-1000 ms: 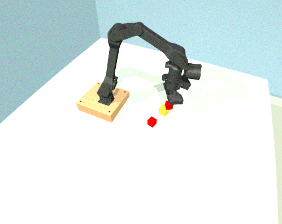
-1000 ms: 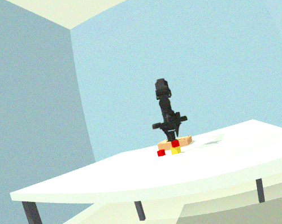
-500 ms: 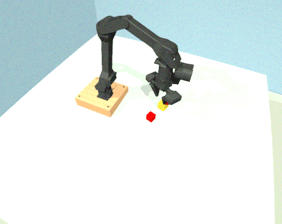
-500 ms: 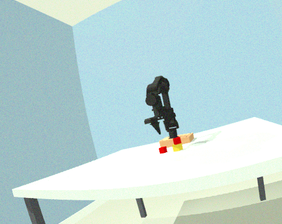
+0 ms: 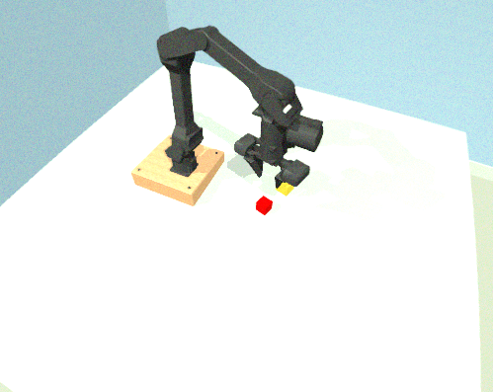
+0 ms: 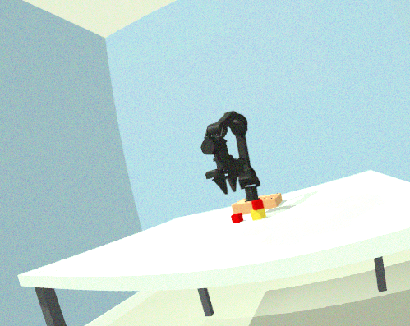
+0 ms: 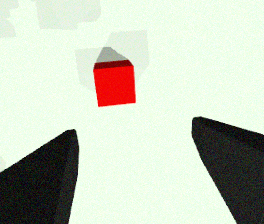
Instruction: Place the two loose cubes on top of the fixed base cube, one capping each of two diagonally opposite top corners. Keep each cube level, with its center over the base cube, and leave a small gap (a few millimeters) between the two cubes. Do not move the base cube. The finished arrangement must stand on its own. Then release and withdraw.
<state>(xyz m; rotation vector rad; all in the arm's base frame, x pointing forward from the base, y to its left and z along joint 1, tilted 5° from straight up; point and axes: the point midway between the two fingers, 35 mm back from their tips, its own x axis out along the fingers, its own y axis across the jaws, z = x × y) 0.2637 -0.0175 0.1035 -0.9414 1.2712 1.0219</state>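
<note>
Right now the yellow cube is 10 cm to the left of my gripper tip, 10 cm below it and 3 cm ahead of it.
</note>
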